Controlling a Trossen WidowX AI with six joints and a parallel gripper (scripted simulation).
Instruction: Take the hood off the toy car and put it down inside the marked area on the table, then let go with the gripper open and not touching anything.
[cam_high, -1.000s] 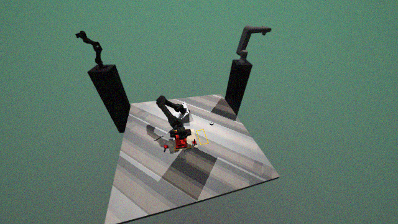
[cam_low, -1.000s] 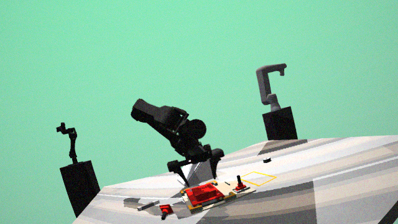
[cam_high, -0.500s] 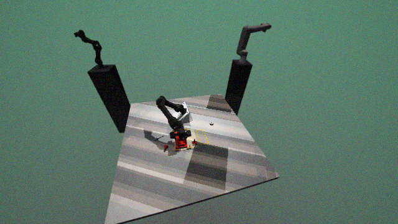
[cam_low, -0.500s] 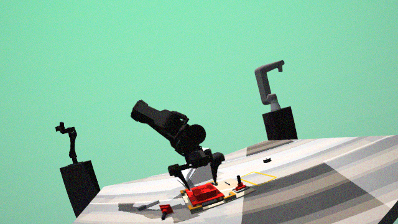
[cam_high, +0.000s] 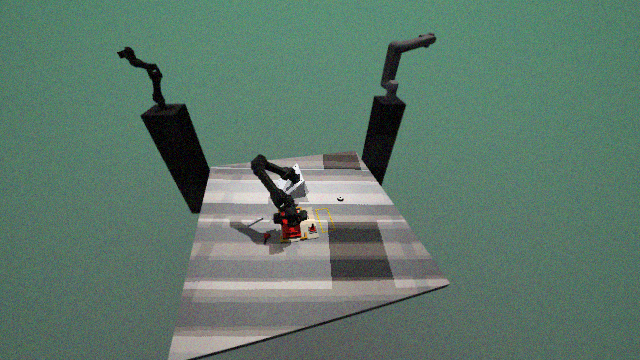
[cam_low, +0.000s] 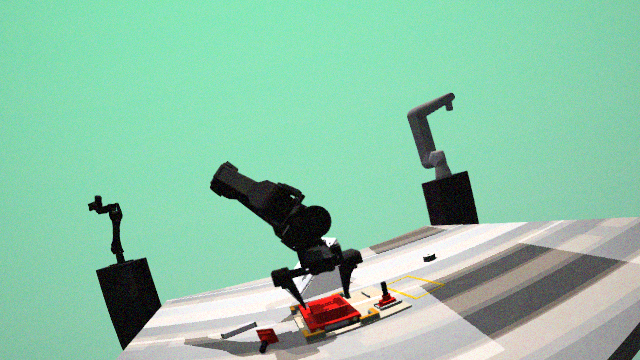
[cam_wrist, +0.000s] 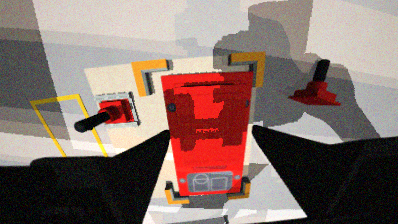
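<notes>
The red hood lies 1 cm below my gripper tip. Round my gripper tip: black post: 1 cm ahead, 13 cm to the left, 2 cm below.
</notes>
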